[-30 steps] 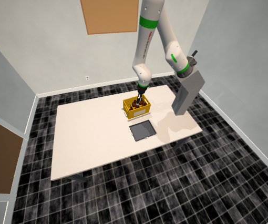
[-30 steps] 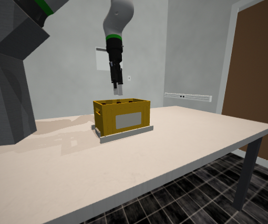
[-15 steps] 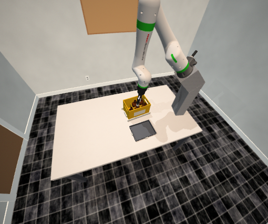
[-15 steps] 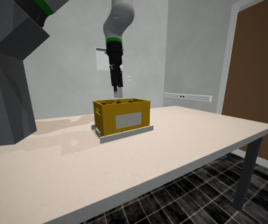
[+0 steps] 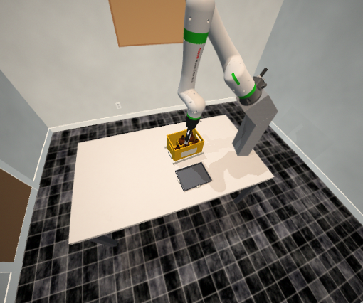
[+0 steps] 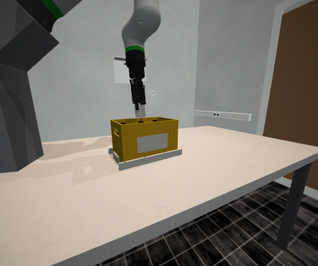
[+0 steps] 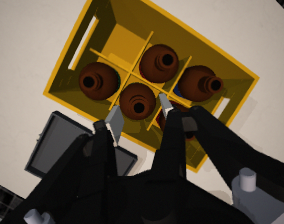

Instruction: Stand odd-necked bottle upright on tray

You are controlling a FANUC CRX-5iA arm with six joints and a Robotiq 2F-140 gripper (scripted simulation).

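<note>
Right now the brown bottle is 13 cm below my hand. The rest, counted from my hand: crate: 1 cm behind, 4 cm to the right, 13 cm below; dark grey tray: 10 cm ahead, 21 cm to the left, 20 cm below.
</note>
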